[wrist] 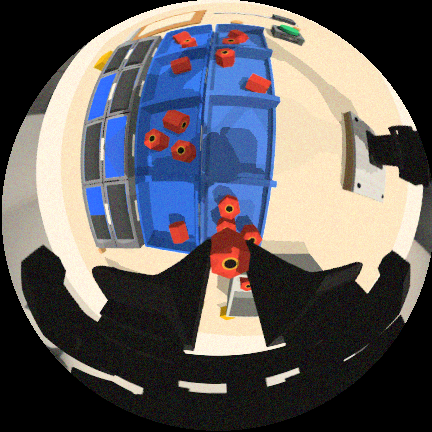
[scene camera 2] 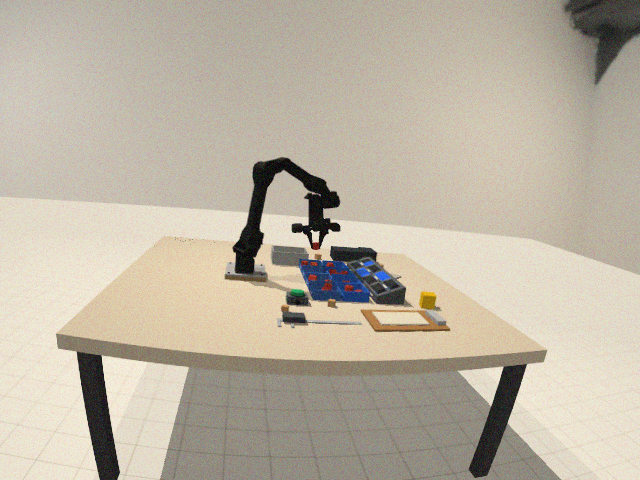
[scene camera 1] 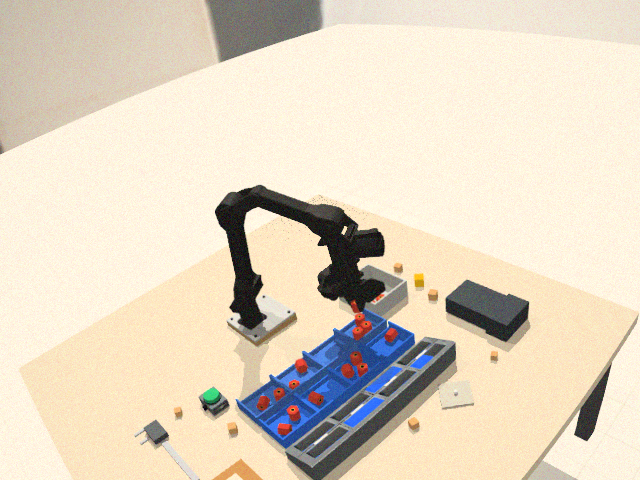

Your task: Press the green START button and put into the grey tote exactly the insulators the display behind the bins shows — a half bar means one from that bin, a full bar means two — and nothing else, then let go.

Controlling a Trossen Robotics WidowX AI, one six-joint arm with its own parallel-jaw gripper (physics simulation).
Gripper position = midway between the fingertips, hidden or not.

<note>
In view: the gripper [scene camera 1: 357,309], a grey tote [scene camera 1: 396,287], a black box [scene camera 1: 500,315] and a display [scene camera 1: 356,437].
The gripper is seen too in the wrist view [wrist: 226,244] and in scene camera 2 [scene camera 2: 315,248]. The grey tote shows as well in the wrist view [wrist: 239,303]. The display also shows in the wrist view [wrist: 129,178] and in scene camera 2 [scene camera 2: 395,296].
</note>
